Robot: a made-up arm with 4 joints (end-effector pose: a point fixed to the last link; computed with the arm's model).
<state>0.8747 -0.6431 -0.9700 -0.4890</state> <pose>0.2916 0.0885 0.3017 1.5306 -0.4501 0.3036</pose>
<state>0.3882 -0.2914 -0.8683 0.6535</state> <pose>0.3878 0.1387 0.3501 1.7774 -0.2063 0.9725</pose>
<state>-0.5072 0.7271 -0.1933 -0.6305</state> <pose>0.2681 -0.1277 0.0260 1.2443 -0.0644 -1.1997</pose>
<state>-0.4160 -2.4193 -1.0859 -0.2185</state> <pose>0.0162 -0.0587 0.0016 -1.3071 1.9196 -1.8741</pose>
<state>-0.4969 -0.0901 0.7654 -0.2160</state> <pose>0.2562 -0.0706 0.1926 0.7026 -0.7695 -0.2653</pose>
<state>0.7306 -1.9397 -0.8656 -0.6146</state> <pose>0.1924 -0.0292 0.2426 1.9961 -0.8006 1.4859</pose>
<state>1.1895 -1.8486 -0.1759 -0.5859</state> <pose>0.1476 0.0412 0.3075 1.4108 -1.0594 1.6742</pose>
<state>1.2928 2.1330 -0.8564 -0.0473</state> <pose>0.3470 -0.0358 0.1816 -0.2393 -0.1266 -1.5486</pose>
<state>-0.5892 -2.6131 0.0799 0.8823</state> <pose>-0.0954 0.2224 0.0397 -0.5853 -2.1563 1.0035</pose>
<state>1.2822 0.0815 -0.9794 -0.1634</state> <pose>0.4062 0.2363 0.2505 0.9386 -0.1065 0.0813</pose>
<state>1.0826 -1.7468 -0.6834 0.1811</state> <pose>0.0936 0.1599 0.3572 1.2405 -0.2233 2.2232</pose>
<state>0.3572 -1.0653 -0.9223 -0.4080</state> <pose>0.2142 -0.0372 0.2514 1.9818 -0.8967 0.5962</pose>
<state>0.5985 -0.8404 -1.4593 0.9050</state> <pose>0.2366 0.1717 0.4466 2.0574 0.0243 1.9382</pose>
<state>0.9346 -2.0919 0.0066 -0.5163</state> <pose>0.1084 -0.0343 0.2378 1.3892 -1.6038 1.7605</pose>
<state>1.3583 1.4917 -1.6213 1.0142</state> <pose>0.5601 0.0380 0.0920 1.2896 -0.1891 -0.3927</pose>
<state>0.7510 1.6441 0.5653 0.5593</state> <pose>0.3459 0.0309 -0.1102 0.1646 1.4577 -0.4533</pose>
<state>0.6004 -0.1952 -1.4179 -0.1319</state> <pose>0.3771 0.0505 0.2240 2.0512 -0.2473 -0.0859</pose>
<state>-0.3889 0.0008 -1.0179 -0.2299</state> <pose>0.2707 -0.1182 0.0378 2.3680 -0.6635 -0.7487</pose>
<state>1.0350 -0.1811 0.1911 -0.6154</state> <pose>0.2533 0.2385 0.3391 0.1764 -0.8145 0.4743</pose>
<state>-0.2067 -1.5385 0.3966 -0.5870</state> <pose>-0.0273 -0.0162 0.0816 0.7849 -2.4244 -0.0026</pose>
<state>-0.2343 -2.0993 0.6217 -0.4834</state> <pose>-0.0402 0.0378 -0.0176 0.3526 -2.9425 0.1078</pose>
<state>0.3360 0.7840 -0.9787 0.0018</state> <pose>0.4125 -0.0386 0.0833 1.5142 -0.0570 -0.8624</pose>
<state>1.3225 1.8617 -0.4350 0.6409</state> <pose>0.4175 -0.0405 0.0086 0.2681 0.5859 -1.0336</pose>
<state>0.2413 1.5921 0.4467 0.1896</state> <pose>0.3820 0.0320 -0.1050 0.5043 1.1588 -0.4188</pose>
